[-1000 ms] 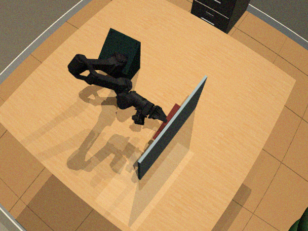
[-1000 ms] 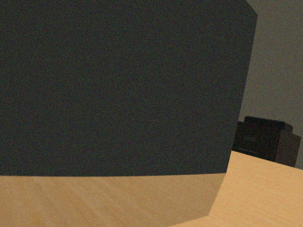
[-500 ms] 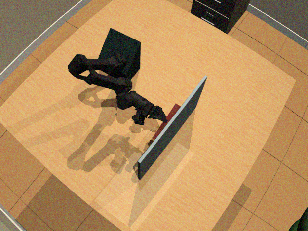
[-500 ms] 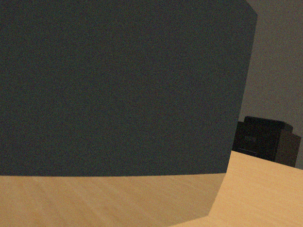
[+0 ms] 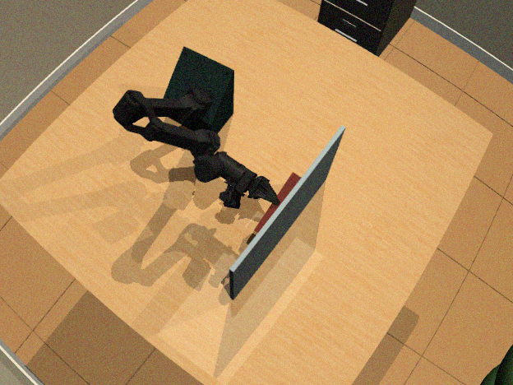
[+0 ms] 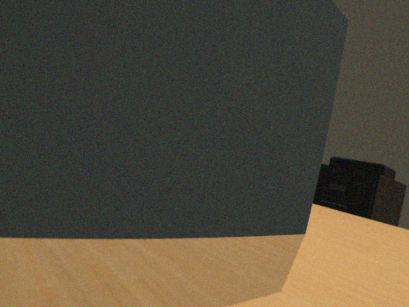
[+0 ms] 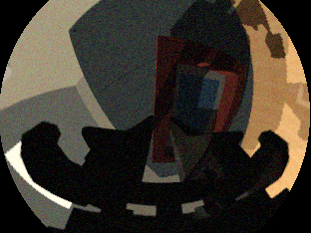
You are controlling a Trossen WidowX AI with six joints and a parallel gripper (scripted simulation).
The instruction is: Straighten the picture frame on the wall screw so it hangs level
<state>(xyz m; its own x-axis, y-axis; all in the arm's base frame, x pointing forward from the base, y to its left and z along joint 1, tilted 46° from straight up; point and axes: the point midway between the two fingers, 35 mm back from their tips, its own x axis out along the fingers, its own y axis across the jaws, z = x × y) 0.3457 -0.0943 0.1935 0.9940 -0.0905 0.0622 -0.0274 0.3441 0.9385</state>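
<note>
My gripper tip is now 10 mm short of the red picture frame, 20 mm to the right of it and 50 mm above it. Round my gripper tip: grey wall panel: 20 mm ahead, 60 mm below.
</note>
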